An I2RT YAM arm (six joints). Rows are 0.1 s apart.
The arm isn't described. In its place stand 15 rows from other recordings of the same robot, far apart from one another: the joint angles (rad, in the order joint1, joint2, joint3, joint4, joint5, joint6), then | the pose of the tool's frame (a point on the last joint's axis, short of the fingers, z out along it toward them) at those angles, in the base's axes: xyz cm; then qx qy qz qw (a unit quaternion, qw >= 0).
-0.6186 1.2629 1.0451 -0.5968 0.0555 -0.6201 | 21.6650, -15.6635, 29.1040, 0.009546, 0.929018, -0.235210, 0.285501
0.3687 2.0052 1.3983 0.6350 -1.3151 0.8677 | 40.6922, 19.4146, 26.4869, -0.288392, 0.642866, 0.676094, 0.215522
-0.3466 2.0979 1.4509 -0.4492 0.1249 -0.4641 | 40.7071, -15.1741, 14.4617, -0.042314, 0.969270, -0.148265, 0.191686
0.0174 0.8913 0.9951 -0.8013 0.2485 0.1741 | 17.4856, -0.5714, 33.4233, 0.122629, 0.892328, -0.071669, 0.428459
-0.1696 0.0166 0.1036 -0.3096 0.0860 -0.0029 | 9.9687, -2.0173, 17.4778, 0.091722, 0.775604, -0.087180, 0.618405
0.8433 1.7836 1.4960 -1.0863 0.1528 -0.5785 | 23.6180, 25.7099, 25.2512, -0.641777, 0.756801, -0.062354, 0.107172
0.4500 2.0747 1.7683 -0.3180 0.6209 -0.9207 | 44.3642, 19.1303, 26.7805, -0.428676, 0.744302, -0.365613, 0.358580
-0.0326 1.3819 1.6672 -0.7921 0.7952 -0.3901 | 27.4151, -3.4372, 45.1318, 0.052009, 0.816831, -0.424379, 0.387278
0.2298 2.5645 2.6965 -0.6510 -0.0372 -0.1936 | 55.6040, 13.1436, 29.4910, -0.190826, 0.843457, 0.025167, 0.501530
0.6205 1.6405 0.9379 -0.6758 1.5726 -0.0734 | 24.7098, 13.2836, 19.1760, -0.175183, 0.684416, -0.659947, 0.255647
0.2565 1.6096 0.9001 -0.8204 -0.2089 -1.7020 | 24.9289, 7.3016, 15.4483, -0.826572, 0.552721, 0.064727, 0.084200
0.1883 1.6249 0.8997 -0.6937 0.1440 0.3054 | 27.0065, 4.6263, 15.1539, 0.063646, 0.992510, -0.051064, 0.090912
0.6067 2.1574 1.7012 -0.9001 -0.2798 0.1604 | 35.2209, 25.6407, 17.3564, -0.232438, 0.956826, 0.168235, 0.046413
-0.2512 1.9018 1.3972 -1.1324 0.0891 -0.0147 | 33.0507, -8.8085, 18.8027, -0.116329, -0.991662, 0.039735, 0.038671
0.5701 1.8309 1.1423 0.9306 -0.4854 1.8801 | 34.2598, 23.9373, 28.4542, 0.214543, 0.589907, 0.769215, 0.119541
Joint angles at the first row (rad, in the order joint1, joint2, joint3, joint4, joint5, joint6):
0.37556 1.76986 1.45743 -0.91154 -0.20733 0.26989
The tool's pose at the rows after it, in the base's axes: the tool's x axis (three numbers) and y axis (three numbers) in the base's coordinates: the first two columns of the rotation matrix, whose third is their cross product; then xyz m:
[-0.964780 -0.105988 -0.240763 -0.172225 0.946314 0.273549 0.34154 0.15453 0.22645]
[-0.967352 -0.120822 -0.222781 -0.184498 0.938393 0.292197 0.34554 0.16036 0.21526]
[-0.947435 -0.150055 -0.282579 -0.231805 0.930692 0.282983 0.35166 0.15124 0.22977]
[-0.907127 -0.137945 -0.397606 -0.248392 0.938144 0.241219 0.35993 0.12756 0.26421]
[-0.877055 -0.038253 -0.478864 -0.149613 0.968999 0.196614 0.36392 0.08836 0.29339]
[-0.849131 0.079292 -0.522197 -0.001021 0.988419 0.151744 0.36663 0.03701 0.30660]
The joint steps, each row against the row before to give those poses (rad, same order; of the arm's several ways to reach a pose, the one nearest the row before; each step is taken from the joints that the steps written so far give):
0.03013 0.07590 -0.00154 0.04540 0.00381 0.02365
0.00763 0.03512 0.00191 0.01985 -0.02518 -0.00420
-0.02821 -0.01794 0.02863 -0.00269 0.00039 -0.06483
-0.06256 -0.05226 0.05456 -0.00650 0.03357 -0.06409
-0.09728 -0.05877 0.02856 -0.00453 0.05836 0.00038
-0.13238 -0.03548 0.00228 0.00381 0.05646 -0.00191

